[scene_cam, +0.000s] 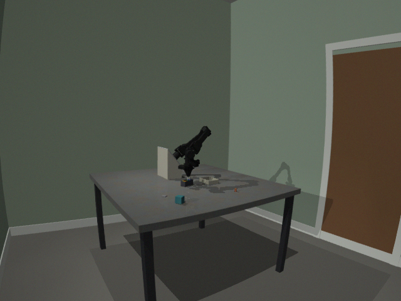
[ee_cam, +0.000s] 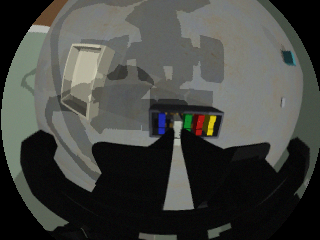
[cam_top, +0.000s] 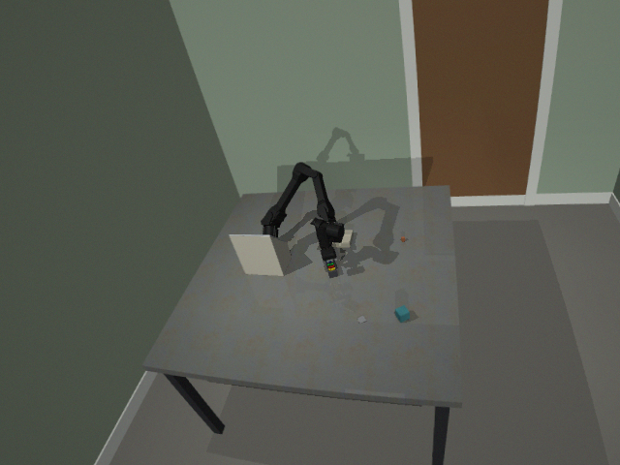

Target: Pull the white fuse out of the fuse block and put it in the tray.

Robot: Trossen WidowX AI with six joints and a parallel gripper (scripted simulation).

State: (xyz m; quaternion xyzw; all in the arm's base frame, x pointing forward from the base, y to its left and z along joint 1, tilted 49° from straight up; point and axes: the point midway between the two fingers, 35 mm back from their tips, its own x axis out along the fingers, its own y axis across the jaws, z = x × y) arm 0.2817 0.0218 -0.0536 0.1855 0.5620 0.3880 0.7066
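Right now the beige tray is 1 cm ahead of my gripper tip, 19 cm to the left of it and 6 cm below it. Also, from my gripper tip: small orange piece: 33 cm ahead, 18 cm to the left, 5 cm below; white fuse: 1 cm below; teal cube: 34 cm ahead, 29 cm to the right, 4 cm below.
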